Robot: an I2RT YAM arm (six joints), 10 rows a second.
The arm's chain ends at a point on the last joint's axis. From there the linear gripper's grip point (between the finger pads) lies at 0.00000 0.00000 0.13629 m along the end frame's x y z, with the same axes.
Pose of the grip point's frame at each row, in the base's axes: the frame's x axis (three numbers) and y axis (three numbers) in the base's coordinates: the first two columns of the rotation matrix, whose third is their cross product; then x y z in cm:
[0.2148, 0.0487, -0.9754, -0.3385, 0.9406, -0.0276, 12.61, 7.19, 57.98]
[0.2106, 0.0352, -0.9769, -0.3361, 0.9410, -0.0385, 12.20, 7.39, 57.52]
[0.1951, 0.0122, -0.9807, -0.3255, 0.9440, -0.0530, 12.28, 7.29, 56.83]
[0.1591, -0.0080, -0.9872, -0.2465, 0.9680, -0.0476, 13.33, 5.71, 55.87]
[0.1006, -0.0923, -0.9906, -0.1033, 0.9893, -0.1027, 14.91, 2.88, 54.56]
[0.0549, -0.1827, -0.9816, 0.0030, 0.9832, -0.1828, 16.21, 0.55, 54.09]
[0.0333, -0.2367, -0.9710, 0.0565, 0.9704, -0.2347, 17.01, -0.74, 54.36]
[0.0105, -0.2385, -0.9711, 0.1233, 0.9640, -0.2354, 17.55, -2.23, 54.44]
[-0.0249, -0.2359, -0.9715, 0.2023, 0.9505, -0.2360, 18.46, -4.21, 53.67]
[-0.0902, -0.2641, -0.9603, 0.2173, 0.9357, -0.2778, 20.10, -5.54, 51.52]
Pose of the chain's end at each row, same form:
[0.2148, 0.0487, -0.9754, -0.3385, 0.9406, -0.0276, 0.12, 2.61, 55.00]
[0.2106, 0.0352, -0.9769, -0.3361, 0.9410, -0.0385, -0.31, 2.80, 54.66]
[0.1951, 0.0122, -0.9807, -0.3255, 0.9440, -0.0530, -0.33, 2.80, 54.27]
[0.1591, -0.0080, -0.9872, -0.2465, 0.9680, -0.0476, 0.30, 2.29, 53.80]
[0.1006, -0.0923, -0.9906, -0.1033, 0.9893, -0.1027, 1.42, 1.34, 53.33]
[0.0549, -0.1827, -0.9816, 0.0030, 0.9832, -0.1828, 2.60, 0.45, 53.35]
[0.0333, -0.2367, -0.9710, 0.0565, 0.9704, -0.2347, 3.41, -0.10, 53.74]
[0.0105, -0.2385, -0.9711, 0.1233, 0.9640, -0.2354, 4.03, -0.63, 53.90]
[-0.0249, -0.2359, -0.9715, 0.2023, 0.9505, -0.2360, 5.12, -1.45, 53.34]
[-0.0902, -0.2641, -0.9603, 0.2173, 0.9357, -0.2778, 6.85, -2.35, 51.89]

